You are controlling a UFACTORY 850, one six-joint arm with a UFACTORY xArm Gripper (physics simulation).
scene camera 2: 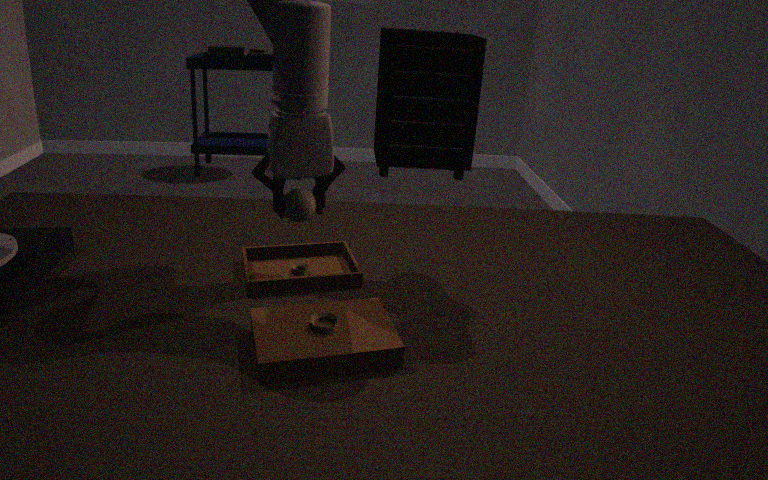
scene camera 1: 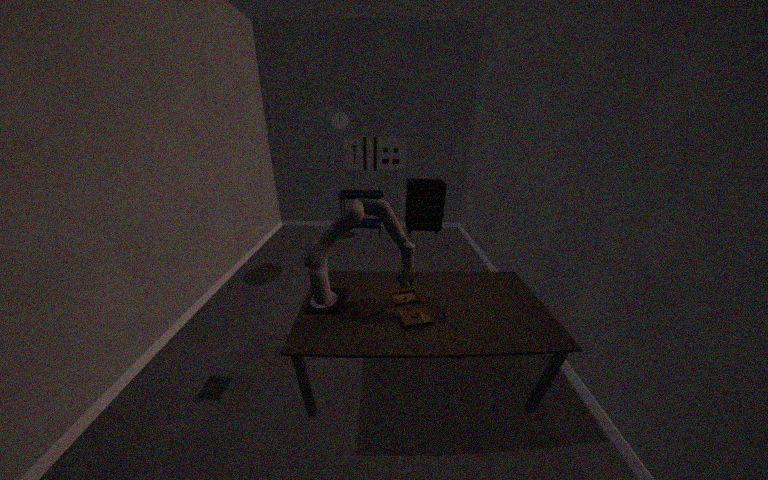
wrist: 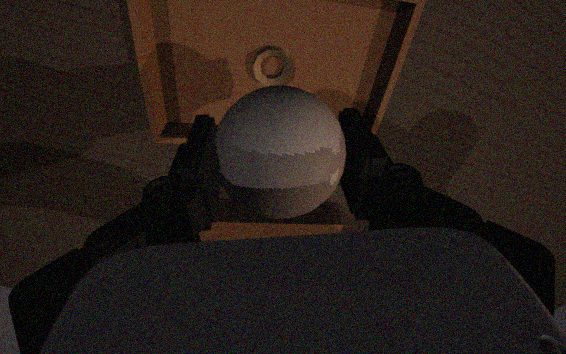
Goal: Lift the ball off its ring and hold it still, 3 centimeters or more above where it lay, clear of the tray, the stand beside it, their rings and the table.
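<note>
The pale grey ball [scene camera 2: 299, 204] [wrist: 282, 152] is held between the two dark fingers of my gripper [scene camera 2: 299, 210] [wrist: 277, 138], which is shut on it. Ball and gripper hang in the air well above the wooden tray [scene camera 2: 303, 281] [wrist: 145, 75], with a wide gap below them in scene camera 2. A small ring [scene camera 2: 299, 269] [wrist: 257, 67] lies on the tray's floor with no ball on it. The stand [scene camera 2: 283, 339], a flat wooden block, is in front of the tray and bears a ring [scene camera 2: 313, 327] with no ball on it. The ball touches neither tray, stand, rings nor table.
The brown table [scene camera 1: 487, 328] [scene camera 2: 538, 339] bears the tray, the stand and the arm's base [scene camera 1: 323, 301]. A blue cart [scene camera 2: 229, 148] and a dark drawer cabinet [scene camera 2: 430, 101] stand on the floor behind the table.
</note>
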